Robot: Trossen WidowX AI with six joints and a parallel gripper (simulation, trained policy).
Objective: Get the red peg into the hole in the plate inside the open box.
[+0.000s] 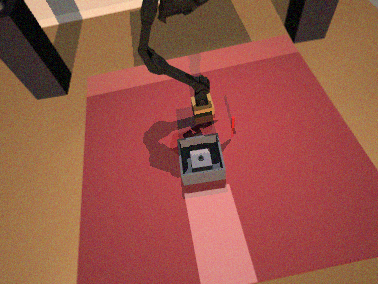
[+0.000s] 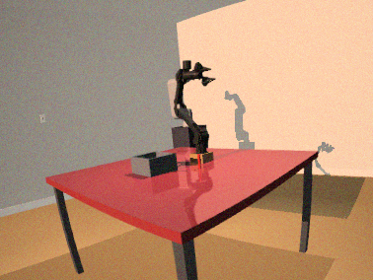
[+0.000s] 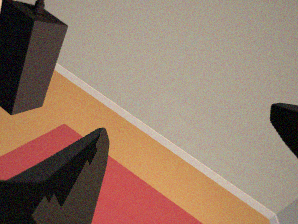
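Now: the red peg 25 cm ahead of my gripper tip, 5 cm to the left of it and 50 cm below it. The rest, counted from my gripper tip: grey plate 43 cm ahead, 14 cm to the right, 50 cm below; grey box 43 cm ahead, 14 cm to the right, 52 cm below.
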